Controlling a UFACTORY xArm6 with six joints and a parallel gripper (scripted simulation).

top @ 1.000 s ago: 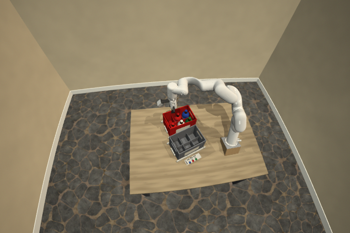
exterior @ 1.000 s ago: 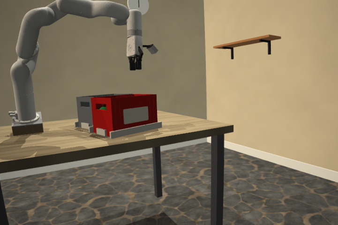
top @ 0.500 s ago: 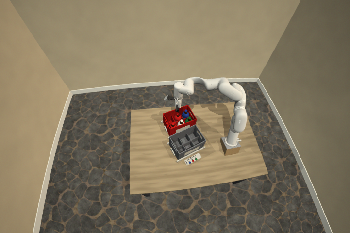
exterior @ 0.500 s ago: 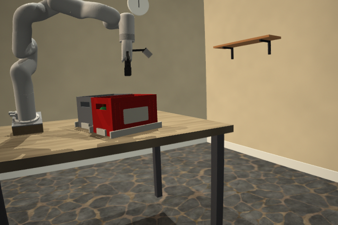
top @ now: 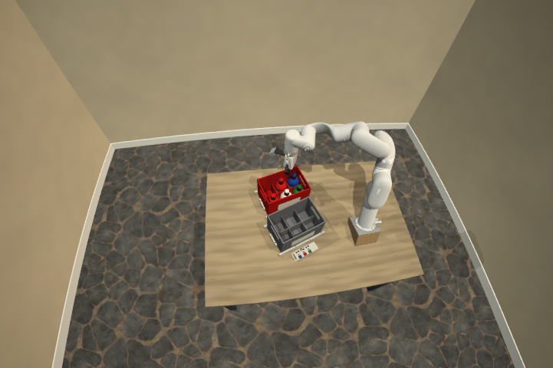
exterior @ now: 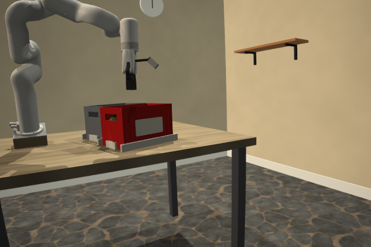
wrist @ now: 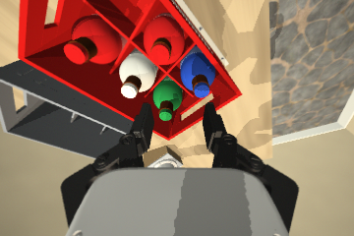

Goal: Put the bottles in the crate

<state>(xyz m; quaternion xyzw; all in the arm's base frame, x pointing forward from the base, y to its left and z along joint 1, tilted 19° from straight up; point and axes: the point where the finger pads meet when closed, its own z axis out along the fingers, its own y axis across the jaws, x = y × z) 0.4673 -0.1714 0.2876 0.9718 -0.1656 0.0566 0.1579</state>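
Right now my hand is 170 mm above the blue bottle, 40 mm past it and 30 mm to the left of it. Also, from my hand: green-label bottle (170 mm below, 70 mm behind, 60 mm to the left); then white-label bottle (170 mm below, 90 mm to the left, 10 mm ahead); then red crate (180 mm below, 50 mm to the left, 30 mm ahead).
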